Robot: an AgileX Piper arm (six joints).
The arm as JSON. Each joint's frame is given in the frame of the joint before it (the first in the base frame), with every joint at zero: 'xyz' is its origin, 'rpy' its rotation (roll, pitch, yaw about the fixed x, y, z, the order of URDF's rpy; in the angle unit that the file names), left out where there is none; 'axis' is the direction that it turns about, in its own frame. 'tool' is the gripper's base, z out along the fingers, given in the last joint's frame.
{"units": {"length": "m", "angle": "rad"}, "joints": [
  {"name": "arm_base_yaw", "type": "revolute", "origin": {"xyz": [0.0, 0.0, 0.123]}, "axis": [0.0, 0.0, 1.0]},
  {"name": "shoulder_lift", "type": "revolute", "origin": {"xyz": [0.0, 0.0, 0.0], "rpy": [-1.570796, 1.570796, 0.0]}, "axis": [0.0, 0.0, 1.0]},
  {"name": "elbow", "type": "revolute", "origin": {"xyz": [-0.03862, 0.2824, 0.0]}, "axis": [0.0, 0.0, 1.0]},
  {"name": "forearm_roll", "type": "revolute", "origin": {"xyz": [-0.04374, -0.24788, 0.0], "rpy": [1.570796, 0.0, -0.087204]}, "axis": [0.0, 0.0, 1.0]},
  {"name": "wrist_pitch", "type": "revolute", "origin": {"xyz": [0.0, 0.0, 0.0], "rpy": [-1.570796, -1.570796, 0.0]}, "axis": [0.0, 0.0, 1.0]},
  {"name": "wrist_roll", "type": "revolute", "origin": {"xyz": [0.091, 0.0, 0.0], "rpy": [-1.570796, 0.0, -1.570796]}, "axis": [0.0, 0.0, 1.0]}
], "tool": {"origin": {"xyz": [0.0, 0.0, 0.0], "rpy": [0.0, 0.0, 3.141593]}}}
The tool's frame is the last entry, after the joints.
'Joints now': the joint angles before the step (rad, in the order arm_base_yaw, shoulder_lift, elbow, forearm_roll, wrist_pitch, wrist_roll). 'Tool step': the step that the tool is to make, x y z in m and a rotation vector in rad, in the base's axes. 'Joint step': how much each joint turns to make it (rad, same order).
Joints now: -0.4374, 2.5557, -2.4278, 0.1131, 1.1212, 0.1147
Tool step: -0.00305, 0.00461, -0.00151, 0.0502, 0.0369, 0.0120
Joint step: 0.0000, 0.0000, 0.0000, 0.0321, 0.0560, -0.0067
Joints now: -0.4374, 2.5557, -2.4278, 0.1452, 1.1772, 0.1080
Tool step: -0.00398, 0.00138, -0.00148, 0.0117, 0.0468, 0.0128
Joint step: 0.0000, 0.0000, -0.0001, -0.0076, 0.0487, -0.0061
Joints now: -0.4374, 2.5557, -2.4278, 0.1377, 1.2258, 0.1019
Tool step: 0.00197, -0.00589, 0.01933, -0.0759, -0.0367, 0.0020
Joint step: 0.0000, 0.0021, -0.0755, -0.0529, 0.0081, -0.0010
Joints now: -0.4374, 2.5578, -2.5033, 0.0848, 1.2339, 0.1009
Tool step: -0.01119, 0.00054, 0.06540, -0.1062, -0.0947, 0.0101
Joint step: 0.0000, -0.1063, -0.0319, -0.0494, 0.0083, -0.0162
